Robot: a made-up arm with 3 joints. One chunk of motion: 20 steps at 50 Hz.
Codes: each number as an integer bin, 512 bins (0 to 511) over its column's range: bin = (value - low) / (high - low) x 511, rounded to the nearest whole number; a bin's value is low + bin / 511 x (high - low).
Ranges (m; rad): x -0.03..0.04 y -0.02..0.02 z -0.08..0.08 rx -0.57..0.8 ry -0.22..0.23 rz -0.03..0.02
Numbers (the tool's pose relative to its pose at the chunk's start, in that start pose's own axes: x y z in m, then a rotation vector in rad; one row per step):
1: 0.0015 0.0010 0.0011 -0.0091 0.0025 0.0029
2: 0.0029 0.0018 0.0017 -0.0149 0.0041 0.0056
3: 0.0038 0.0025 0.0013 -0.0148 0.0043 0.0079
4: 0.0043 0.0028 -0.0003 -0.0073 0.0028 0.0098
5: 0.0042 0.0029 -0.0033 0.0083 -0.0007 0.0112
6: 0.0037 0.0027 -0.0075 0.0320 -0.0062 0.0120
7: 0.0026 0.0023 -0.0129 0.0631 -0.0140 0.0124
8: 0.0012 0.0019 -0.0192 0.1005 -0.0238 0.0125
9: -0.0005 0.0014 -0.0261 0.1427 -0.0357 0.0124
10: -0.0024 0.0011 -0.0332 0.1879 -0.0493 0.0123
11: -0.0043 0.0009 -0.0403 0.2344 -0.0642 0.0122
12: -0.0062 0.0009 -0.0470 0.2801 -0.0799 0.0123
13: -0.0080 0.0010 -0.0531 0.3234 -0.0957 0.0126
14: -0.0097 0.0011 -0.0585 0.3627 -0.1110 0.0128
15: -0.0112 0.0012 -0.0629 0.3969 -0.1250 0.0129
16: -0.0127 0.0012 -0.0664 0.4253 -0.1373 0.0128
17: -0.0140 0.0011 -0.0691 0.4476 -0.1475 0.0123
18: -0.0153 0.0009 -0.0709 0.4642 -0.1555 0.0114
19: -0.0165 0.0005 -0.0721 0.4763 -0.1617 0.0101
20: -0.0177 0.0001 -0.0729 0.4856 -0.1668 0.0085
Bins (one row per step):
1: 230 268 259 209 253 336
2: 240 278 261 207 254 364
3: 247 287 260 207 255 387
4: 250 291 255 210 253 407
5: 250 293 245 216 249 421
6: 246 290 232 225 243 429
7: 238 285 214 236 234 433
8: 228 280 194 250 223 434
9: 215 273 172 266 209 433
10: 201 270 149 283 194 432
11: 188 267 127 300 177 431
12: 174 267 105 317 159 432
13: 161 268 86 333 141 435
14: 148 270 69 348 124 437
15: 137 271 55 361 108 438
16: 126 271 43 371 94 437
17: 117 270 35 380 82 432
18: 107 267 29 386 73 423
19: 99 262 25 390 66 410
20: 90 257 23 394 60 393

